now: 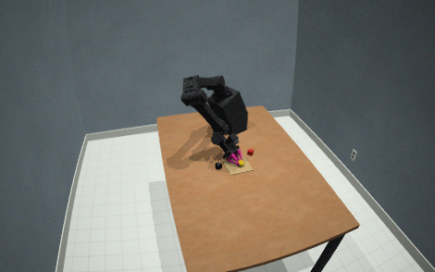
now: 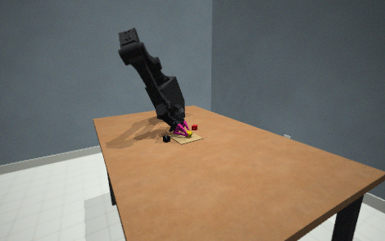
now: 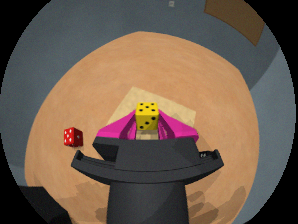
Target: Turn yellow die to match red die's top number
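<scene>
Now: the yellow die right at my hand. Round my hand: red die: 11 cm to the left, 9 cm behind, 1 cm below; then tan mat: 2 cm below, 1 cm to the right, 1 cm behind; then black die: 12 cm to the right, 3 cm behind, 1 cm below.
</scene>
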